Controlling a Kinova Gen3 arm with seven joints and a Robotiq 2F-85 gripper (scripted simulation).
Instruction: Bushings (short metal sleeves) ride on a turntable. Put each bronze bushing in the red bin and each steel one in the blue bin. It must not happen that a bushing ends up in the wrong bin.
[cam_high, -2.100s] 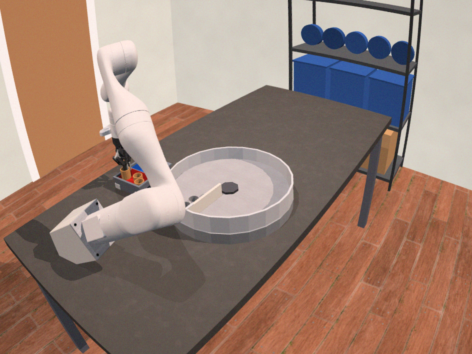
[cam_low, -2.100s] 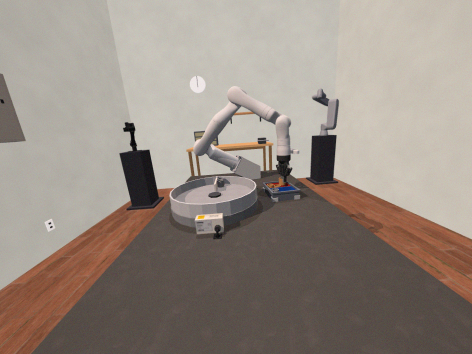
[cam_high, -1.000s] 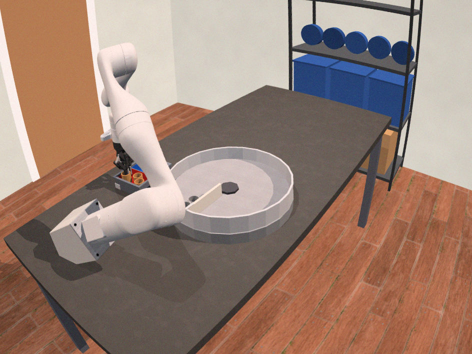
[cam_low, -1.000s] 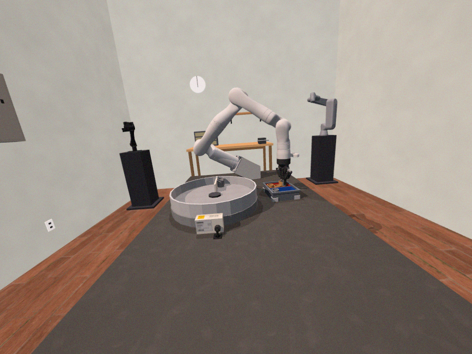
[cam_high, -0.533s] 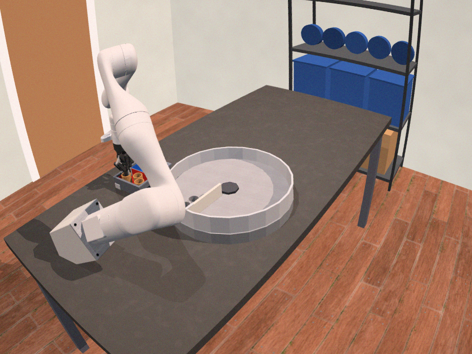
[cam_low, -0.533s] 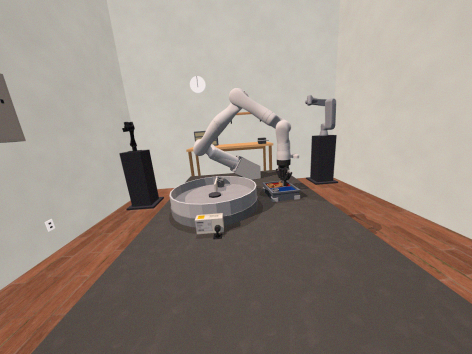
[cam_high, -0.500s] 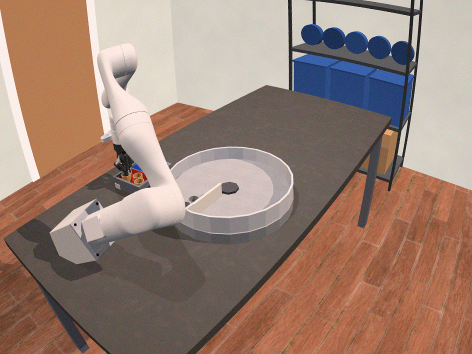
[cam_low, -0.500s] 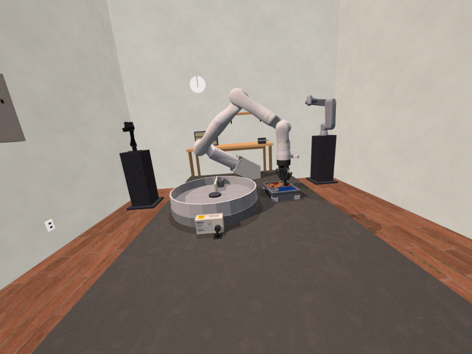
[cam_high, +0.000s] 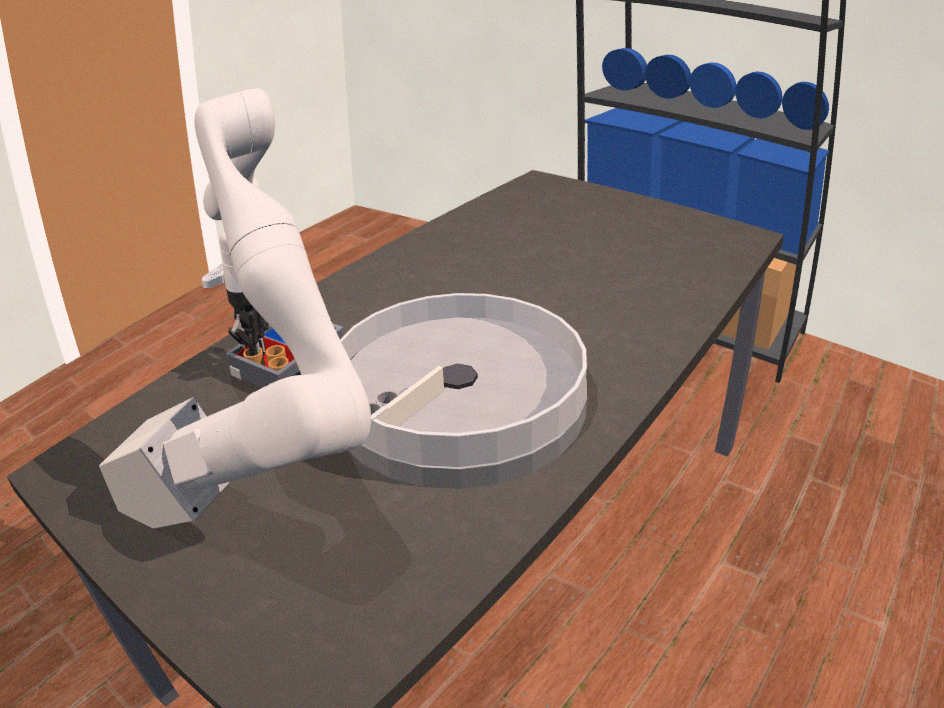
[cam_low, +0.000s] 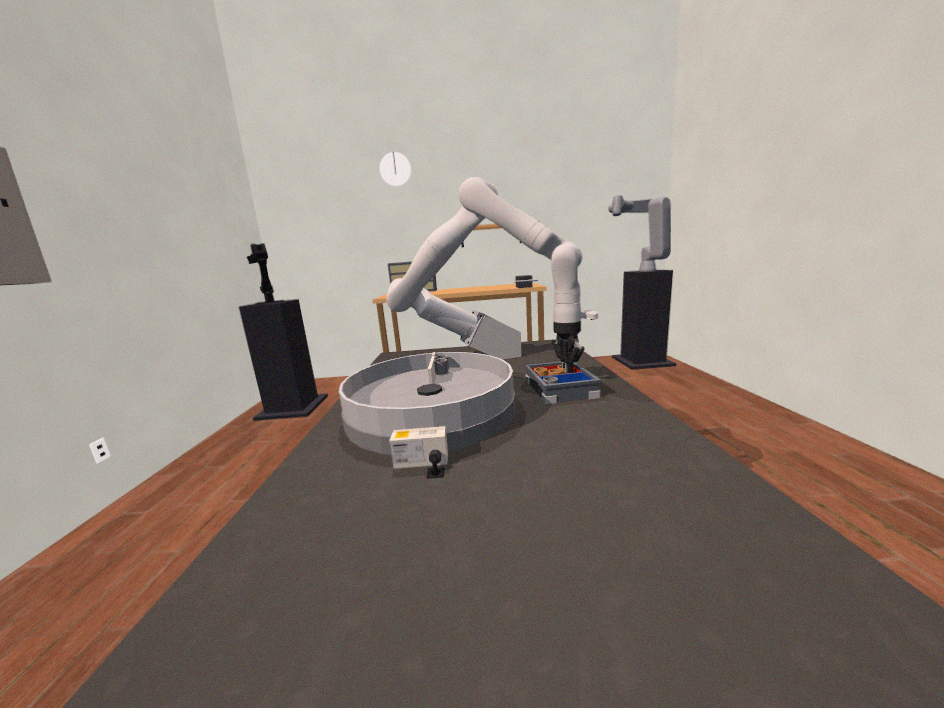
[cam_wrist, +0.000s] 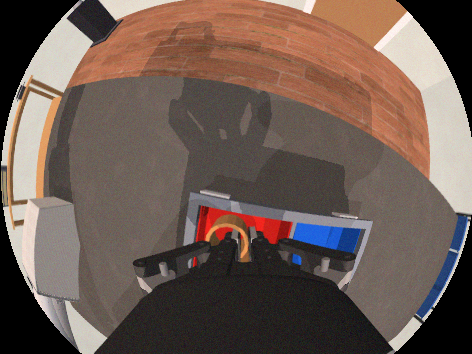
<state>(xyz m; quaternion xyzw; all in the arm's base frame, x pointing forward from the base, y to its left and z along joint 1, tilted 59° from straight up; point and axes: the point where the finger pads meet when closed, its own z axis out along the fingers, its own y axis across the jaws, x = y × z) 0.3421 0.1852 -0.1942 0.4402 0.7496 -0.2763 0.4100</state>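
The grey tray lies 4 cm ahead of my hand, 3 cm to the right of it and 2 cm below it. The rest, counted from my hand: turntable: 12 cm ahead, 39 cm to the right, 1 cm above.
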